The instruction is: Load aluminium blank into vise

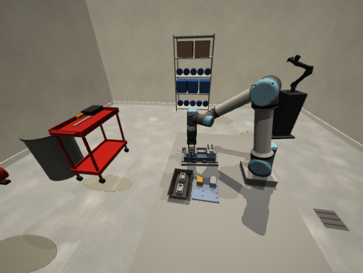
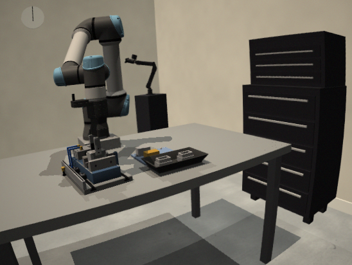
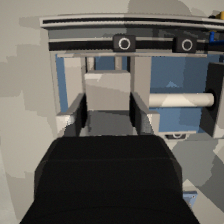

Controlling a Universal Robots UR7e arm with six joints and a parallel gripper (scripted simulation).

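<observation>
Right now the vise is 70 mm behind my hand, 10 mm to the left of it and 90 mm below it. The rest, counted from my hand: brass blank: 30 mm behind, 280 mm to the left, 100 mm below; aluminium blank: 30 mm below.
</observation>
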